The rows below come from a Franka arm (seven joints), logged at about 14 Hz.
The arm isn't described. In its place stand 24 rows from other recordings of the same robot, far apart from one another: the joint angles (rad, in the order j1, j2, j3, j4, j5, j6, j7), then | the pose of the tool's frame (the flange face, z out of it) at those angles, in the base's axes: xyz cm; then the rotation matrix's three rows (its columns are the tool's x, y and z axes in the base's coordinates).
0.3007, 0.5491, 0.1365, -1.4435, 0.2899, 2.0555, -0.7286 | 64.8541 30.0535 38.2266; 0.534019 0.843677 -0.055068; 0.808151 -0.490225 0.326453; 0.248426 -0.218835 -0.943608
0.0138, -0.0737, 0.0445, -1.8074, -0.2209, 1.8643, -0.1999 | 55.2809 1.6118 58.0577; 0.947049 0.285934 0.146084; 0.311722 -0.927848 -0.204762; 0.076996 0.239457 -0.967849
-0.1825, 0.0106, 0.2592, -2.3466, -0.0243, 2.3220, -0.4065 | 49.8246 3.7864 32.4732; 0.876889 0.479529 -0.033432; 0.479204 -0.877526 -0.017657; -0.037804 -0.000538 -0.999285
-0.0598, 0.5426, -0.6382, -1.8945, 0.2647, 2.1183, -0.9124 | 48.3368 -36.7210 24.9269; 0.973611 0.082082 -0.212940; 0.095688 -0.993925 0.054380; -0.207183 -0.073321 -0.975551
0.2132, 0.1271, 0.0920, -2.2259, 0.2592, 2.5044, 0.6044 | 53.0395 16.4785 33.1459; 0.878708 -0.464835 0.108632; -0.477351 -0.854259 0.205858; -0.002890 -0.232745 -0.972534
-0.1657, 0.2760, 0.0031, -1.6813, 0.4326, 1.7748, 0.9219 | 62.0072 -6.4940 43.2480; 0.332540 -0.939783 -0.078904; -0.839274 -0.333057 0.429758; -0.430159 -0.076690 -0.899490
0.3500, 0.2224, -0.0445, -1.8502, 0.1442, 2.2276, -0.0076 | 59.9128 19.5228 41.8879; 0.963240 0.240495 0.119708; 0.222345 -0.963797 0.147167; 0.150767 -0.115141 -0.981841
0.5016, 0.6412, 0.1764, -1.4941, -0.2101, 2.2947, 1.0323 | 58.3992 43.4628 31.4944; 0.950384 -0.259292 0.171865; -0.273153 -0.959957 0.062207; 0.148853 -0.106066 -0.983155
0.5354, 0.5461, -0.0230, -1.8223, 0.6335, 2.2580, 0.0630 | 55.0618 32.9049 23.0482; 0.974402 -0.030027 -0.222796; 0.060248 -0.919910 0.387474; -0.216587 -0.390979 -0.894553
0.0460, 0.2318, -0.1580, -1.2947, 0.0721, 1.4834, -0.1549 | 61.3774 -4.8017 61.1859; 0.998068 0.050395 -0.036348; 0.051835 -0.997861 0.039836; -0.034262 -0.041643 -0.998545
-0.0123, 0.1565, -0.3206, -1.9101, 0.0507, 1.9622, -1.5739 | 55.4535 -18.1916 41.0976; 0.342813 0.934951 -0.091354; 0.939395 -0.341604 0.029049; -0.004047 -0.095775 -0.995395
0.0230, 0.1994, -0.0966, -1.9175, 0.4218, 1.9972, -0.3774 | 59.2120 -1.6472 38.5339; 0.994100 0.095458 -0.051503; 0.107634 -0.926869 0.359624; -0.013408 -0.363045 -0.931675
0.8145, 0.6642, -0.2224, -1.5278, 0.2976, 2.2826, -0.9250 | 57.6881 42.8441 28.4972; 0.178413 0.982930 0.044918; 0.972578 -0.183089 0.143426; 0.149202 0.018097 -0.988641
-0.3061, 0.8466, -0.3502, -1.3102, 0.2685, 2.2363, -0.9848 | 64.1797 -40.0273 26.2051; 0.952492 0.293140 0.082628; 0.300855 -0.947814 -0.105526; 0.047382 0.125372 -0.990978
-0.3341, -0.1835, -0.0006, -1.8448, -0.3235, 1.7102, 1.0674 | 46.8979 -19.4678 60.8473; 0.212749 -0.975678 -0.052818; -0.930766 -0.185914 -0.314818; 0.297342 0.116139 -0.947681
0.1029, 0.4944, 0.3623, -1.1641, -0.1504, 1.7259, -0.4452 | 65.9523 24.5259 53.4882; 0.634774 0.768663 0.078862; 0.766910 -0.639198 0.057221; 0.094392 0.024158 -0.995242
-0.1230, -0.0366, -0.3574, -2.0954, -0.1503, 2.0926, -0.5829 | 47.5638 -25.7529 43.9803; 0.984172 0.175832 -0.022094; 0.171969 -0.977700 -0.120539; -0.042796 0.114831 -0.992463
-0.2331, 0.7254, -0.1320, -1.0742, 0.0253, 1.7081, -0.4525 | 70.3725 -23.4331 39.6164; 0.988330 0.112735 -0.102445; 0.110184 -0.993451 -0.030248; -0.105184 0.018608 -0.994279
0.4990, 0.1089, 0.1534, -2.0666, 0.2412, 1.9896, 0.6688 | 42.6220 34.2899 36.8710; 0.950765 -0.140887 -0.276036; -0.122166 -0.988951 0.083973; -0.284817 -0.046117 -0.957472
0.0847, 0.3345, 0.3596, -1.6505, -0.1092, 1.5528, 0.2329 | 55.5050 22.9914 40.2112; 0.898124 0.250343 -0.361528; 0.201640 -0.965059 -0.167340; -0.390788 0.077393 -0.917221
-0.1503, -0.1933, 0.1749, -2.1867, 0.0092, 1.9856, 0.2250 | 49.1646 1.5601 46.7522; 0.978520 -0.205902 -0.010124; -0.206097 -0.978206 -0.025231; -0.004708 0.026776 -0.999630
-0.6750, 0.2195, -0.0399, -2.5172, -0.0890, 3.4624, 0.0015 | 39.4129 -32.8283 28.1179; 0.620771 -0.591196 0.514908; -0.420608 -0.805398 -0.417640; 0.661613 0.042684 -0.748630
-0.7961, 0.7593, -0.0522, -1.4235, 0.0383, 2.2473, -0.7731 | 49.1747 -54.4736 25.1746; 0.995715 -0.083584 0.039552; -0.081463 -0.995292 -0.052505; 0.043755 0.049058 -0.997837
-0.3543, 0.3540, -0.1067, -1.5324, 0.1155, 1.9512, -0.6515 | 60.9432 -28.3935 46.0261; 0.982917 0.159159 0.092422; 0.156721 -0.987088 0.033105; 0.096497 -0.018055 -0.995169
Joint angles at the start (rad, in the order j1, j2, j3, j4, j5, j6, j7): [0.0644, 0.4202, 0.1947, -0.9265, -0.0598, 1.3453, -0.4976]
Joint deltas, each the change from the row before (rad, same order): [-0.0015, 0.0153, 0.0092, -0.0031, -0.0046, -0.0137, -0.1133]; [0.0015, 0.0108, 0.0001, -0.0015, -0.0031, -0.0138, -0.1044]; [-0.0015, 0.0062, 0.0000, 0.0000, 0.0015, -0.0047, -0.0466]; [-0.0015, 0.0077, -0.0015, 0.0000, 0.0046, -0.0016, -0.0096]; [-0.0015, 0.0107, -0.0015, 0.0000, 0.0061, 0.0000, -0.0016]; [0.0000, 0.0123, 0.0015, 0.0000, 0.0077, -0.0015, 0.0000]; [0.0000, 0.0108, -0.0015, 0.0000, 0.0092, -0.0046, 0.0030]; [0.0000, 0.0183, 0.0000, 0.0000, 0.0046, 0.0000, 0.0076]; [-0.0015, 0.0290, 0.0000, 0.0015, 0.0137, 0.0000, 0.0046]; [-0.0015, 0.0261, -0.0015, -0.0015, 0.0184, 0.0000, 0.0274]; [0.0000, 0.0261, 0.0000, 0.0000, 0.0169, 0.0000, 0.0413]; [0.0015, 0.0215, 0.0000, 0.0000, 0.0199, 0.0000, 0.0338]
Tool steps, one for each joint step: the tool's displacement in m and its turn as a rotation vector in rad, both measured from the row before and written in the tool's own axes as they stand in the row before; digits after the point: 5 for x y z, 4 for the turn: [0.00376, -0.00002, 0.01214, 0.0180, -0.0258, -0.1190]; [0.00163, 0.00118, 0.00874, 0.0150, -0.0212, -0.1052]; [0.00032, 0.00185, 0.00429, 0.0092, -0.0062, -0.0454]; [0.00056, 0.00273, 0.00499, 0.0102, -0.0030, -0.0078]; [0.00133, 0.00356, 0.00672, 0.0126, -0.0025, -0.0001]; [0.00330, 0.00210, 0.00780, 0.0167, -0.0026, -0.0031]; [0.00191, 0.00236, 0.00718, 0.0180, -0.0038, 0.0024]; [0.00364, 0.00480, 0.01142, 0.0180, -0.0076, 0.0071]; [0.00545, 0.00762, 0.01740, 0.0320, -0.0066, 0.0039]; [0.00490, 0.00714, 0.01685, 0.0346, -0.0048, 0.0271]; [0.00586, 0.00608, 0.01619, 0.0327, -0.0056, 0.0389]; [0.00606, 0.00367, 0.01338, 0.0312, -0.0023, 0.0292]
